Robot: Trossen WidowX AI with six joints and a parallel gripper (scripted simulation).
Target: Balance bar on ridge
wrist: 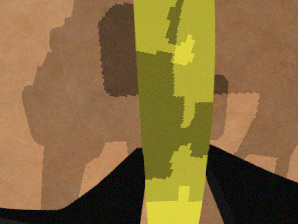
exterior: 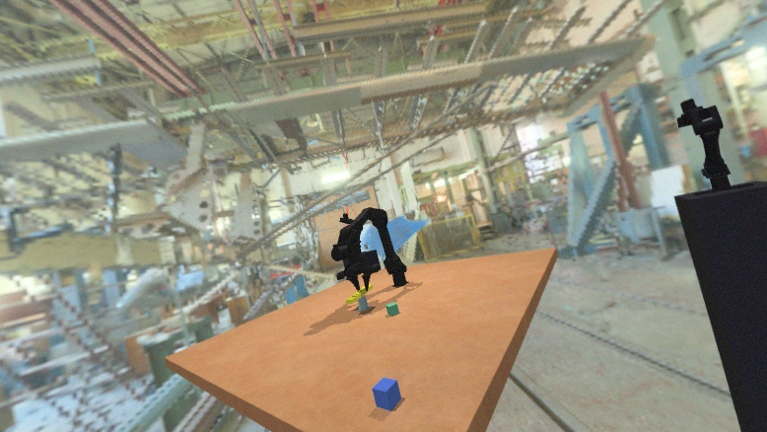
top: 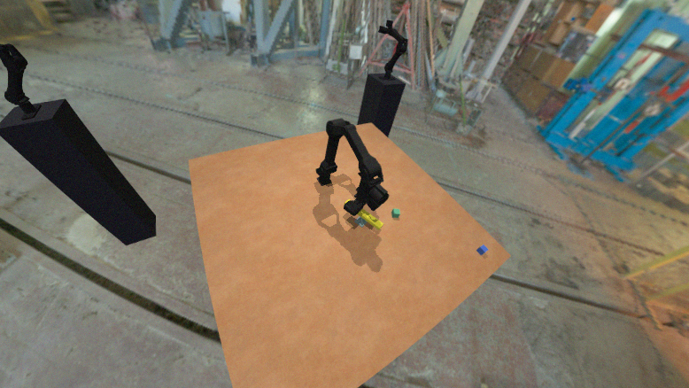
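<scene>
The yellow bar lies 3 cm ahead of my gripper tip and 1 cm to the left of it. Round my gripper tip: blue cube (47 cm to the left, 45 cm ahead, 5 cm below); then green cube (20 cm to the left, 7 cm ahead, 5 cm below).
</scene>
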